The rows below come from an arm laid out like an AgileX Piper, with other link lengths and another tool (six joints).
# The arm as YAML. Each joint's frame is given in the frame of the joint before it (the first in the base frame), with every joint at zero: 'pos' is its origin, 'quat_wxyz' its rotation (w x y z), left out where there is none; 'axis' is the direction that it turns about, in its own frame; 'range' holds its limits. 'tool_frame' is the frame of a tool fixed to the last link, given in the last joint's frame.
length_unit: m
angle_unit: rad
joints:
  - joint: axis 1
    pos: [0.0, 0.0, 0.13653]
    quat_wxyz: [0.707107, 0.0, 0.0, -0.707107]
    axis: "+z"
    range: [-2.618, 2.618]
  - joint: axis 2
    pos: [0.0, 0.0, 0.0]
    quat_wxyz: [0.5, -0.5, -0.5, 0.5]
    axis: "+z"
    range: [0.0, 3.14]
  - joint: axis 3
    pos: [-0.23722, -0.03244, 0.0]
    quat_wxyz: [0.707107, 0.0, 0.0, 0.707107]
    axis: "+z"
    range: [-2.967, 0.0]
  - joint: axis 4
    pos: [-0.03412, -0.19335, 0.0]
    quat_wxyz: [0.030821, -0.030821, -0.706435, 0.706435]
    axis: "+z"
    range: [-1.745, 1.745]
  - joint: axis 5
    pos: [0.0, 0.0, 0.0]
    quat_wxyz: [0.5, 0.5, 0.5, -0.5]
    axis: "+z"
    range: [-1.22, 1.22]
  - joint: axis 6
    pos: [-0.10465, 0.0, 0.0]
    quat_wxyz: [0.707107, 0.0, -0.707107, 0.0]
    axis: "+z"
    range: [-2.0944, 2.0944]
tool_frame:
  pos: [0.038, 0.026, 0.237]
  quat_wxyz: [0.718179, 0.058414, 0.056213, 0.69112]
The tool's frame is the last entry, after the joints.
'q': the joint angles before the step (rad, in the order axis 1, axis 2, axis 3, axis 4, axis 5, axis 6). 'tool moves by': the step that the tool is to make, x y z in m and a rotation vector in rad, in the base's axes. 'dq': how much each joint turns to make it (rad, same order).
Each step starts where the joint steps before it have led.
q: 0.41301 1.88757 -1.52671 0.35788 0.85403 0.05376
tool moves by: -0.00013 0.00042 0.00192 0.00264 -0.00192 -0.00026
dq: 0.00013 -0.00412 0.00003 0.00135 0.00121 0.00051
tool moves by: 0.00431 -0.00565 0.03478 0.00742 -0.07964 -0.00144
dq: 0.00000 -0.09349 0.01897 -0.02966 -0.00375 0.00837
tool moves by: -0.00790 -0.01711 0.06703 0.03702 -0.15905 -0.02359
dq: -0.00014 -0.24337 0.13521 -0.03563 -0.05827 0.01366
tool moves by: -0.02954 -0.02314 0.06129 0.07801 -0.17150 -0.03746
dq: -0.00006 -0.32387 0.24559 0.00033 -0.11617 0.00548
